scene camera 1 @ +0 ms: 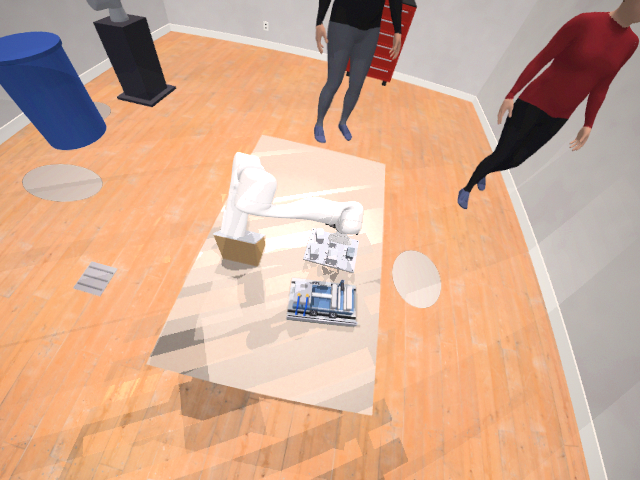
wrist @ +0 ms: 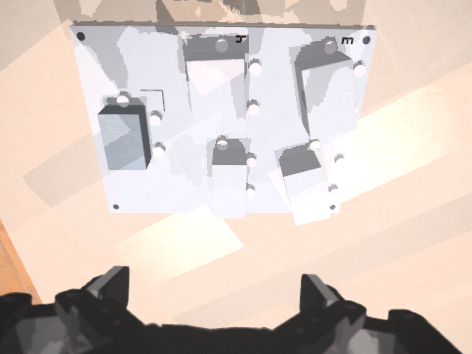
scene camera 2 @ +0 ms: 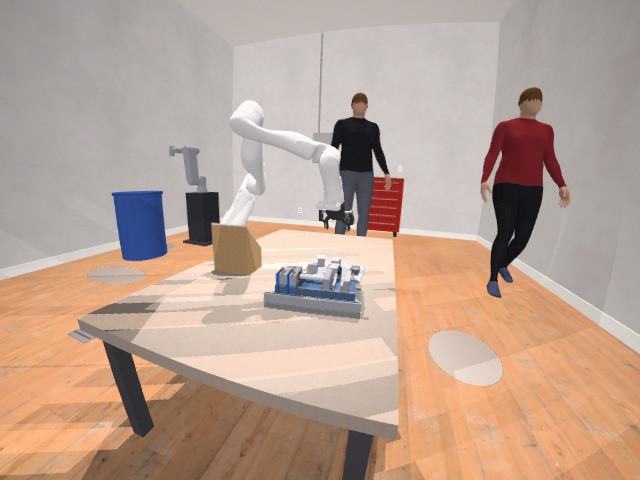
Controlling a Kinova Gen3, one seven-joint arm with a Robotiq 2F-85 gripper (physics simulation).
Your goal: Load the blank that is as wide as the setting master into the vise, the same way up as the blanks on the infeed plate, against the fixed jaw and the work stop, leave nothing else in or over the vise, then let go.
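Seen in the pictures: gripper, between the fingertips: (wrist: pixel 215 288) (scene camera 2: pixel 337 229); arm's base, origin of its link: (scene camera 1: pixel 233 233) (scene camera 2: pixel 230 232).
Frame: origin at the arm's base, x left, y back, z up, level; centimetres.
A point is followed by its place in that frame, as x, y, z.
Observation:
The infeed plate (scene camera 1: pixel 342 264) @(9.7, -49.5, -15.9) (wrist: pixel 150 60) @(9.8, -49.3, -15.9) carries a blue-grey block (scene camera 1: pixel 350 252) @(16.1, -51.8, -13.4) (wrist: pixel 122 142) @(16.4, -51.9, -13.4) at the left in the wrist view, two wide pale blocks (wrist: pixel 216 90) @(11.2, -43.5, -12.3) (wrist: pixel 330 97) @(11.4, -34.4, -12.3) at the top and two narrow pale blocks (wrist: pixel 229 190) @(20.6, -42.2, -12.3) (wrist: pixel 306 197) @(21.2, -34.8, -12.3) below. The rightmost wide and narrow blocks stand slightly turned. Which one is the setting master I cannot tell. My gripper (scene camera 2: pixel 337 227) @(17.0, -43.1, 2.2) (wrist: pixel 215 288) @(17.0, -43.1, 2.2) is open and empty, above the table and short of the plate's lower edge in the wrist view. The blue vise (scene camera 1: pixel 323 305) @(-14.8, -44.8, -10.8) (scene camera 2: pixel 320 290) @(-16.1, -47.4, -10.9) has upright pale jaws; small details between them are unclear.
Two grey blocks with blue bands (scene camera 1: pixel 302 304) @(-17.3, -36.2, -9.7) (scene camera 2: pixel 286 280) @(-17.1, -36.1, -9.2) stand at the vise's left end. A grey base rail (scene camera 2: pixel 312 303) @(-20.9, -46.7, -13.2) runs along its front. White pegs stand beside the plate's blocks. The arm's wooden-coloured pedestal (scene camera 1: pixel 240 250) @(-4.4, -4.3, -4.4) (scene camera 2: pixel 235 250) @(-4.3, -5.7, -6.4) is at the left. Two people stand beyond the table.

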